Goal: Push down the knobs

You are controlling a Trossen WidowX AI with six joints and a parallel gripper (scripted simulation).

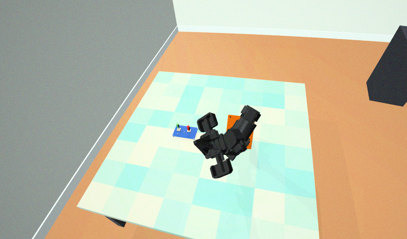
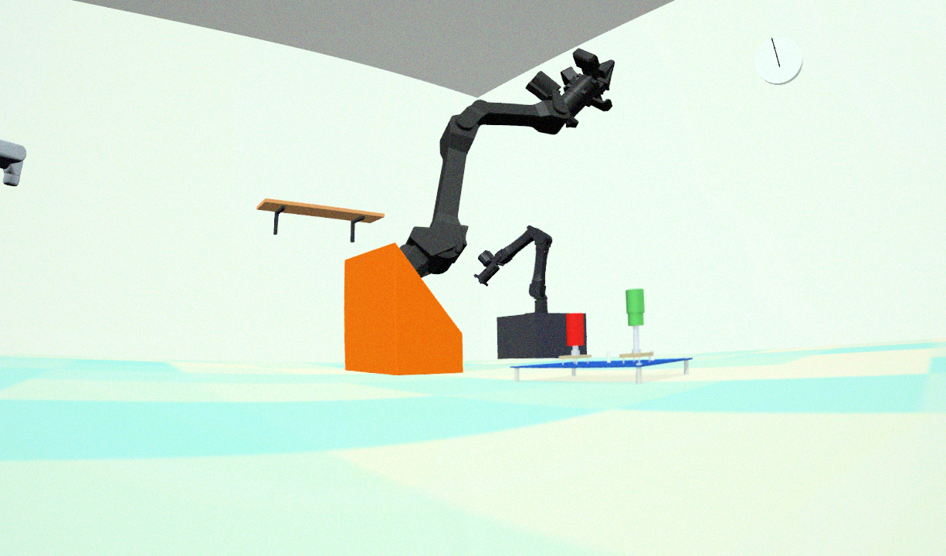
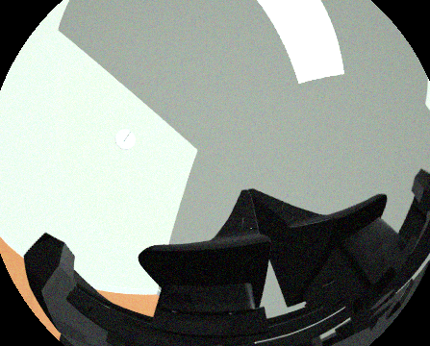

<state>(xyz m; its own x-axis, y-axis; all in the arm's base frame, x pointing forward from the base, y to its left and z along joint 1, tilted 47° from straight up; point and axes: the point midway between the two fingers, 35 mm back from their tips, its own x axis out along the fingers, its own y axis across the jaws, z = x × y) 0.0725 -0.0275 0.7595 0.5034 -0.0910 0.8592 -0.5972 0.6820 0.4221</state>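
Now: gripper tip 660 mm above the red knob, 500 mm to the left of it and 340 mm short of it. From my gripper tip the other things lie so: green knob: 630 mm below, 480 mm to the right, 410 mm ahead.
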